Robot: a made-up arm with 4 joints.
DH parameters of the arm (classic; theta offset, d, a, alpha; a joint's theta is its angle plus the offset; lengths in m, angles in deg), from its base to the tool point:
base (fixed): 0 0.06 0 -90
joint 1: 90 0.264 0.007 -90
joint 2: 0 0.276 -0.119 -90
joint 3: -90 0.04 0.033 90
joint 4: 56.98 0 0.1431 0
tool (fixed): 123.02 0.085 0 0
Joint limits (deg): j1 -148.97..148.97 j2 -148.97..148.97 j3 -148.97..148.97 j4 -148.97..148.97
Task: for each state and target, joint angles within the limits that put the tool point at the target. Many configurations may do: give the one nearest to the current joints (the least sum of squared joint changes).
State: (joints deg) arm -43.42 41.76 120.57 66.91
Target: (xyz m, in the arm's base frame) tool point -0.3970 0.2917 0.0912
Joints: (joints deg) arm -22.79 73.42 128.09 53.84
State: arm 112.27 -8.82 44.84 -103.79
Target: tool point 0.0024 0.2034 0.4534
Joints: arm 96.38 3.17 79.58 -49.51
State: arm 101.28 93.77 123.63 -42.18
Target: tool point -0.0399 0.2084 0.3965
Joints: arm 71.49 98.29 99.33 -46.04
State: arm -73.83 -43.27 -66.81 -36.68
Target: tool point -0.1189 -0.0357 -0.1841
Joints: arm -85.10 -52.22 -69.48 -31.78
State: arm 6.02 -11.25 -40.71 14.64
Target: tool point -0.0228 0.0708 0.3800
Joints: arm 46.52 -3.66 -52.79 19.91
